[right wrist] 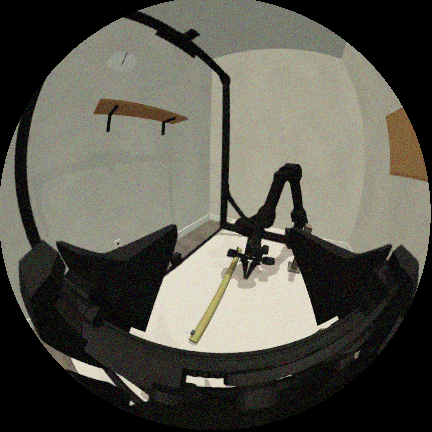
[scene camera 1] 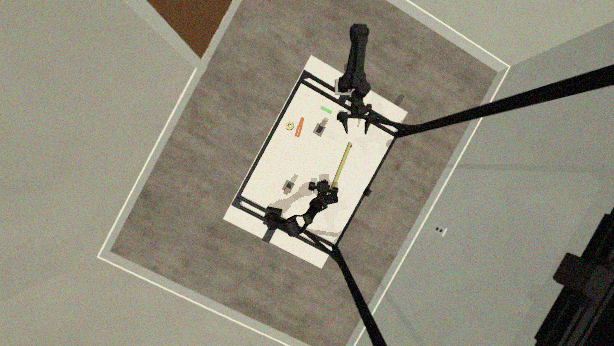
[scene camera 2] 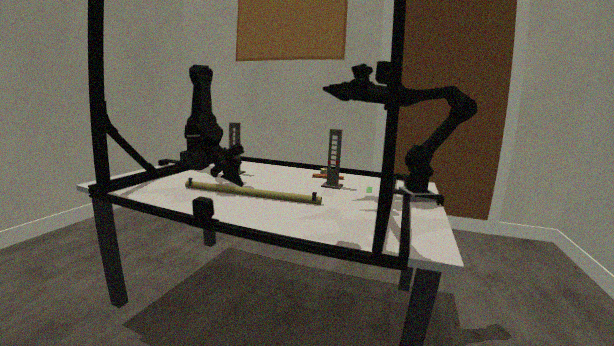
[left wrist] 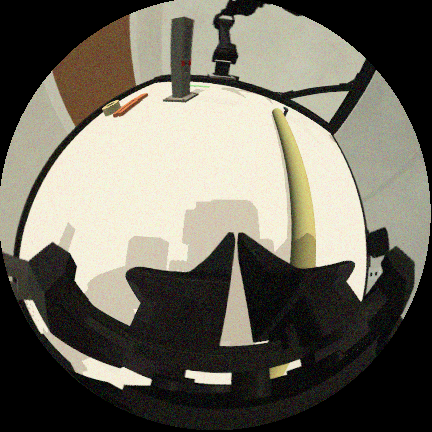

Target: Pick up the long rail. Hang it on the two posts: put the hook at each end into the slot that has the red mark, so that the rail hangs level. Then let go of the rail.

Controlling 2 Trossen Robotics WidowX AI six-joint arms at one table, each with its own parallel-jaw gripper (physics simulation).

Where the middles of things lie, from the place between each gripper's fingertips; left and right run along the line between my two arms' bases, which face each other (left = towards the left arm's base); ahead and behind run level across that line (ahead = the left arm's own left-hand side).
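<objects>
Post (left wrist: 180, 76): 19 cm ahead of my left hand, 27 cm to the right, 10 cm above. Long rail (scene camera 2: 313, 199): 6 cm behind my left hand, 6 cm to the right, 1 cm above. By their middles, nearest to my left hand of the things named here: the rail.
Post: 24 cm below my right hand, 16 cm ahead. Long rail: 33 cm below my right hand, 21 cm to the left, 9 cm behind. By their middles, nearest to my right hand of the things named here: the post.
</objects>
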